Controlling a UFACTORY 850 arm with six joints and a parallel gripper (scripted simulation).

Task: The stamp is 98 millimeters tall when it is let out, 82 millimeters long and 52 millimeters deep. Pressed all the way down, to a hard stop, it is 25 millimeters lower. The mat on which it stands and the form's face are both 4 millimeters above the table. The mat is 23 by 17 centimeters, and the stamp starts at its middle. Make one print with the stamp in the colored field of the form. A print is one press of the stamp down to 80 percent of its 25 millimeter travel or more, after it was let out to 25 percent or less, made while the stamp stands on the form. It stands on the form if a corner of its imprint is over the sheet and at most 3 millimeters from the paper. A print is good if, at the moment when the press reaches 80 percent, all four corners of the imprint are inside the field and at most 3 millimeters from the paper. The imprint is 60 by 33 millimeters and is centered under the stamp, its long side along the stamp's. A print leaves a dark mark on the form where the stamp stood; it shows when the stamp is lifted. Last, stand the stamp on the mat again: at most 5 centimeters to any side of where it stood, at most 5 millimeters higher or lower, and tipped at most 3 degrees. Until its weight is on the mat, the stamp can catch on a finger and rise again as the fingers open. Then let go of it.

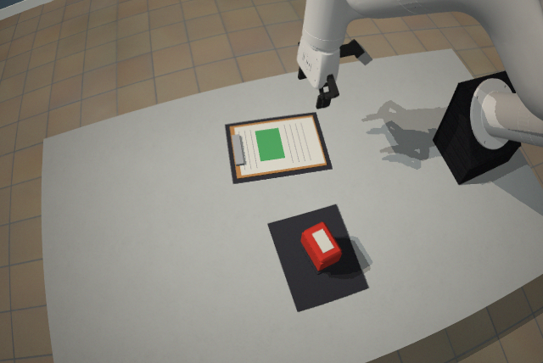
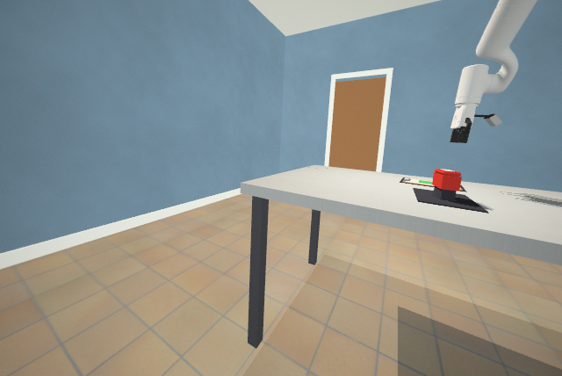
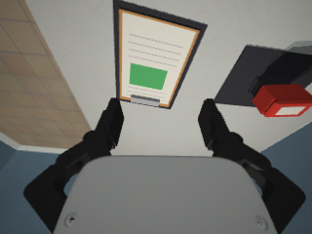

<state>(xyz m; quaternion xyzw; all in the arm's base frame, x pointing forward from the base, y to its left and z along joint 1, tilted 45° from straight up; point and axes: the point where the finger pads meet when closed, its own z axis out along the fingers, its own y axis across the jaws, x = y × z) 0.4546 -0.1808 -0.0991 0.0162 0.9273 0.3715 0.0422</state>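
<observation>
Right now my hand is 29 cm to the right of the red stamp, 16 cm above it and 10 cm short of it. The rest, counted from my hand: dark stamp base (29 cm to the left, 20 cm below, 10 cm ahead); mat (29 cm to the left, 21 cm below, 10 cm ahead); form (21 cm below, 9 cm ahead, 3 cm to the right).
</observation>
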